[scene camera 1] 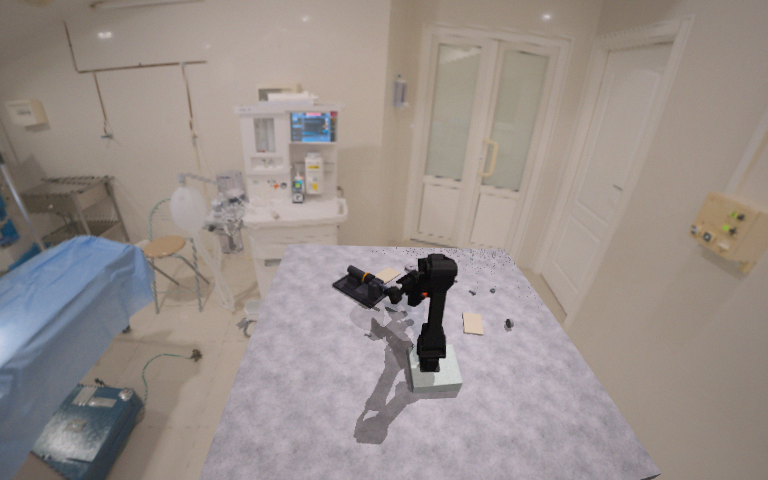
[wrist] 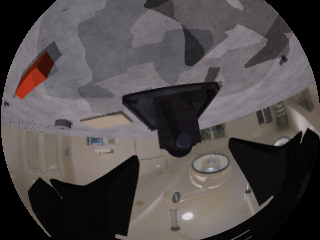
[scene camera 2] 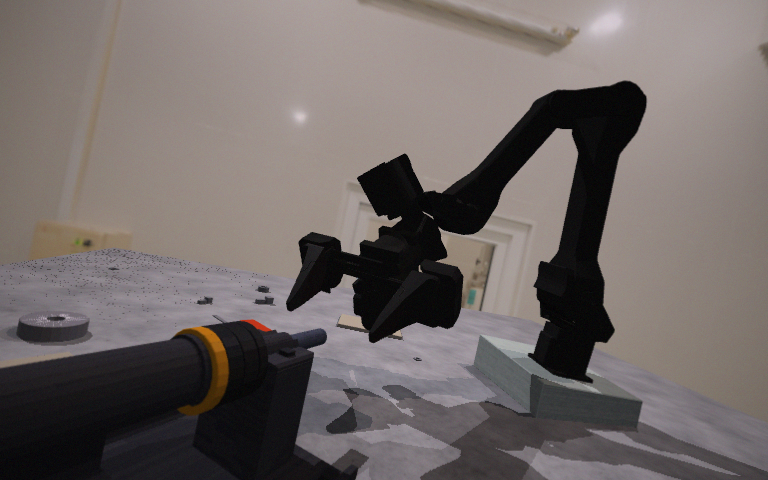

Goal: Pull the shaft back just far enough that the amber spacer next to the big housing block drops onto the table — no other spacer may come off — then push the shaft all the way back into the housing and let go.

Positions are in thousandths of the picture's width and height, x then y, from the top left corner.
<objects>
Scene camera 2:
my gripper: 425,670
grey ring: 67,680
amber spacer: 286,753
</objects>
